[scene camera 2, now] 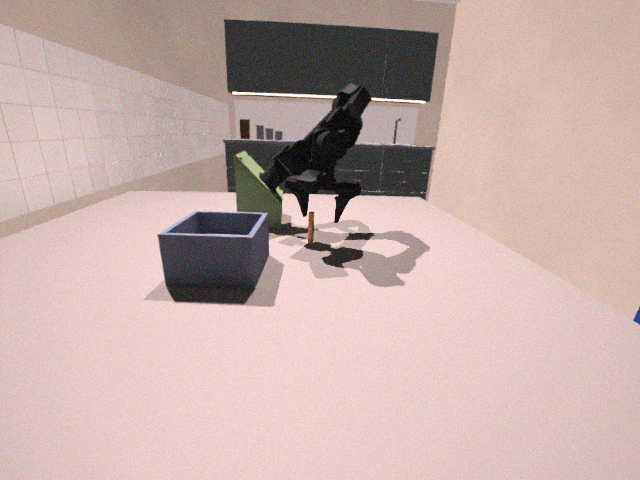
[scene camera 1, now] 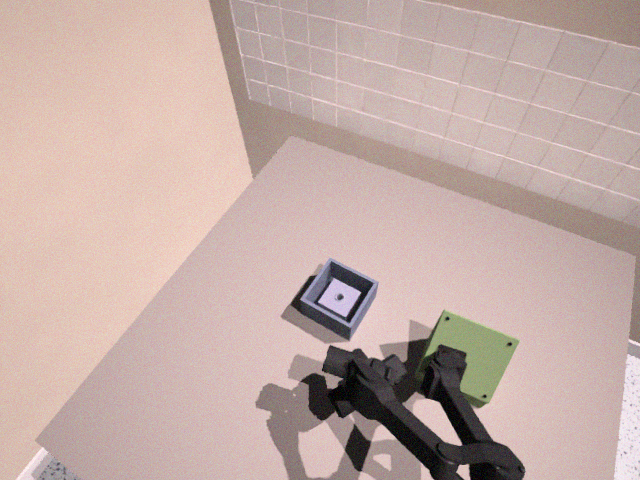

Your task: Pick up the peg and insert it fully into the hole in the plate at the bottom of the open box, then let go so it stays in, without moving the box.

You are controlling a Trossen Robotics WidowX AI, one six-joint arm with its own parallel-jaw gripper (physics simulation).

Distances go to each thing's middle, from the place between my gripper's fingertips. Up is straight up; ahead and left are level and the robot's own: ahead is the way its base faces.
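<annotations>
My gripper: 220 mm left of blue-grey box [scene camera 2: 193,254], 150 mm short of it, 10 mm above it.
</annotations>
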